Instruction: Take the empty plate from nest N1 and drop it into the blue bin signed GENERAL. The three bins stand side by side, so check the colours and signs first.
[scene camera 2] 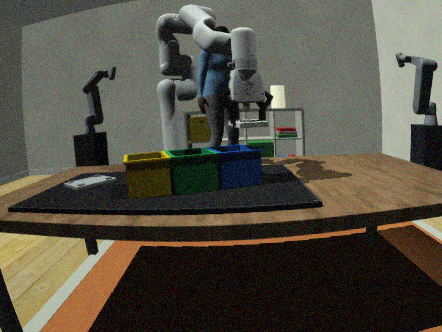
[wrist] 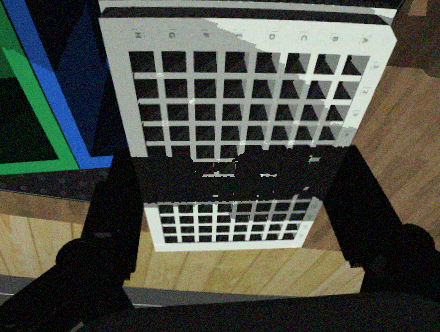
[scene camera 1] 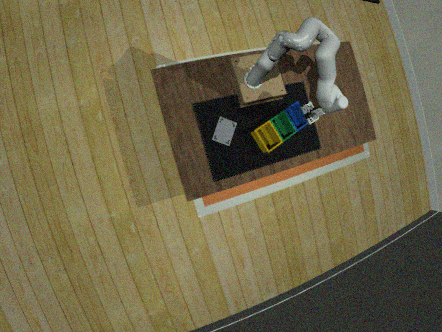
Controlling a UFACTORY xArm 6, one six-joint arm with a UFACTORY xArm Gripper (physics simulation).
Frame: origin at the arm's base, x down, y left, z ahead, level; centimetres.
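Seen in the pictures: gripper, between the fingertips: [wrist: 236,171] [scene camera 1: 310,113]; arm's base, origin of its link: [scene camera 1: 253,80].
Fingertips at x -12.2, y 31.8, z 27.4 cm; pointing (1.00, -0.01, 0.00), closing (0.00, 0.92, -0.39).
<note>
Offsets run from my fingertips to a thing's middle. "*": to the spot under its first point. Level surfaces: height alone.
My gripper [scene camera 1: 312,113] [scene camera 2: 249,120] [wrist: 236,171] is shut on a white gridded plate @(dx +0.0, dy -0.2, dz -0.4 cm) [scene camera 1: 315,118] [scene camera 2: 254,123] [wrist: 189,35], whose wells look empty. The plate hangs level above the table, higher than the bin rims. The blue bin [scene camera 1: 298,116] [scene camera 2: 241,172] [wrist: 100,161] is beside it, left of the plate in the wrist view. The green bin @(dx +12.3, dy -16.7, dz +5.6 cm) [scene camera 1: 285,126] [scene camera 2: 195,175] [wrist: 30,166] is in the middle, the yellow bin @(* dx +16.7, dy -24.3, dz +11.5 cm) [scene camera 1: 268,137] [scene camera 2: 149,177] at the other end. No sign is readable. A pale flat nest @(dx +16.4, dy -54.7, dz +4.5 cm) [scene camera 1: 225,131] [scene camera 2: 90,181] with dark corner marks holds no plate.
The bins and nest stand on a black mat @(dx +17.2 cm) [scene camera 1: 220,167] [scene camera 2: 280,202] on the wooden table @(dx +18.5 cm) [scene camera 1: 175,150] [scene camera 2: 375,185]. The arm's base stands on a light wooden board [scene camera 1: 275,93] behind the bins. A person [scene camera 2: 214,75] and a shelf unit [scene camera 2: 303,131] are farther back.
</note>
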